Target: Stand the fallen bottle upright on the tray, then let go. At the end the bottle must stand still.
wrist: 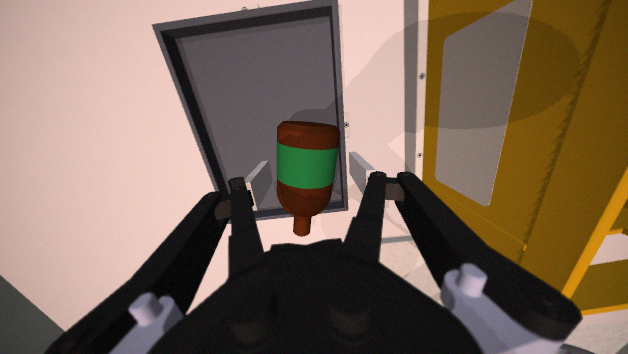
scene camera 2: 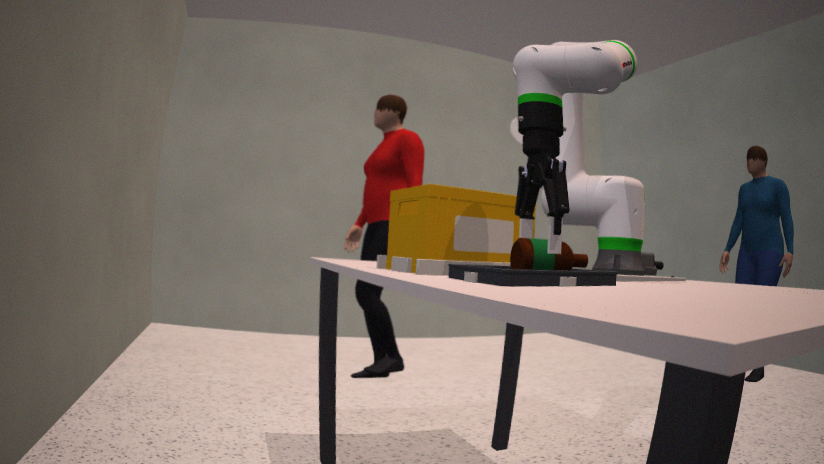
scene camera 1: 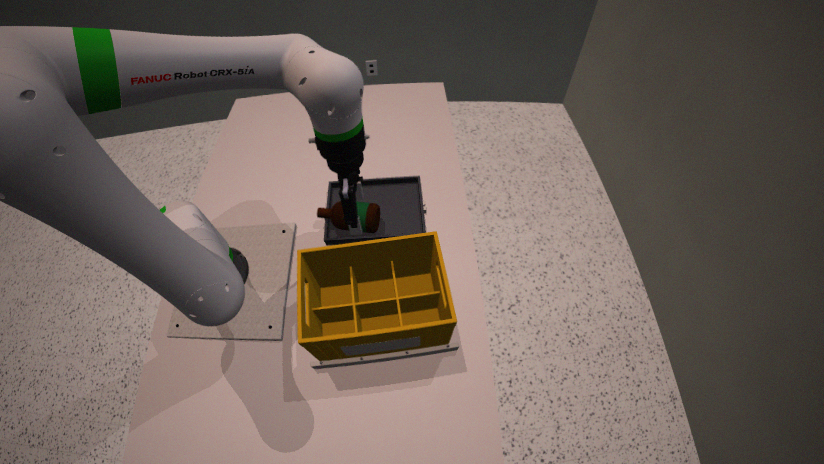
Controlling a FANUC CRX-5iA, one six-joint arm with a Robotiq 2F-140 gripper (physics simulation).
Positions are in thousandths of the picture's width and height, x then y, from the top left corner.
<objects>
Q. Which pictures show the dark grey tray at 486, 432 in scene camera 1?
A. The wrist view, scene camera 2 and scene camera 1: all of them.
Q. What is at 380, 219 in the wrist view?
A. A dark grey tray.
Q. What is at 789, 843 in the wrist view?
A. The gripper.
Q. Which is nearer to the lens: the brown bottle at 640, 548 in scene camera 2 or the dark grey tray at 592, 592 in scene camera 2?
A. The dark grey tray.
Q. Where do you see a brown bottle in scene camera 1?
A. At 448, 460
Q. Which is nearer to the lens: the brown bottle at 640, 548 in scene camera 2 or the yellow crate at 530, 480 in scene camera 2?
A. The brown bottle.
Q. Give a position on a yellow crate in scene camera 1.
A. At 470, 637
</objects>
